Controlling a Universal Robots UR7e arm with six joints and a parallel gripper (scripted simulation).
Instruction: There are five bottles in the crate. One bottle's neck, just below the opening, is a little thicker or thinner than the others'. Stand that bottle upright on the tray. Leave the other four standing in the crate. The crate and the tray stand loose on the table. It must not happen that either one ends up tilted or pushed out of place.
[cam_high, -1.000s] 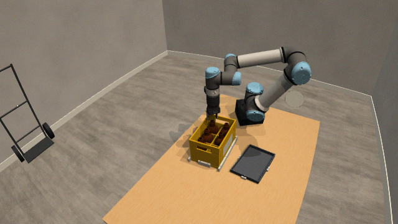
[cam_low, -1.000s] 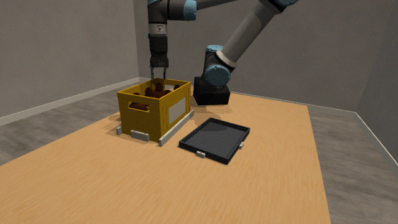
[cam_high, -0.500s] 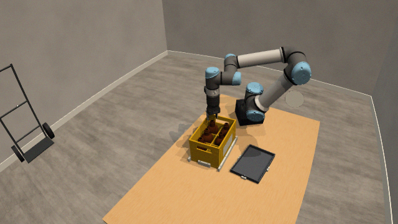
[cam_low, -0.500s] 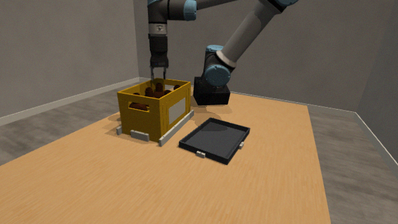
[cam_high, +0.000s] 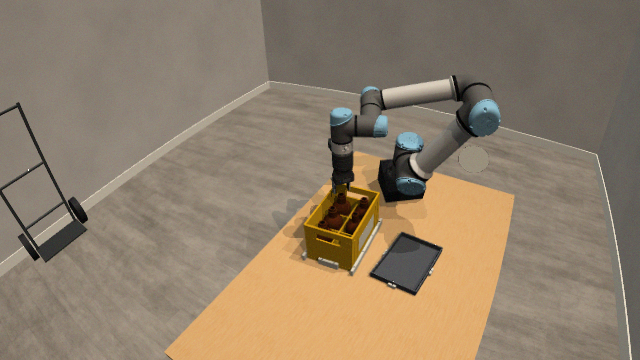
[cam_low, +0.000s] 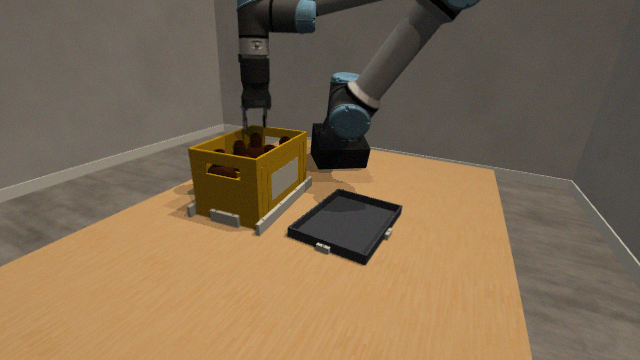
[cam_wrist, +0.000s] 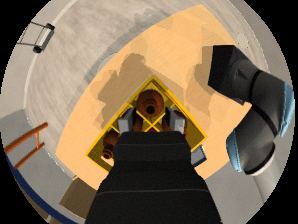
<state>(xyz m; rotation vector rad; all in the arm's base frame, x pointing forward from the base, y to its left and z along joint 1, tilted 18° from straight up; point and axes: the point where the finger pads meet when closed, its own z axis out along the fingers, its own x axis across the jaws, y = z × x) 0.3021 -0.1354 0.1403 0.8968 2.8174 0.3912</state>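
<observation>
The yellow crate lies 110 mm below my hand, 70 mm ahead of it and 60 mm to the left of it. From my hand the other things lie so: dark tray (340 mm to the left, 190 mm below, 40 mm ahead); then bottle (110 mm to the left, 110 mm below, 70 mm ahead).
</observation>
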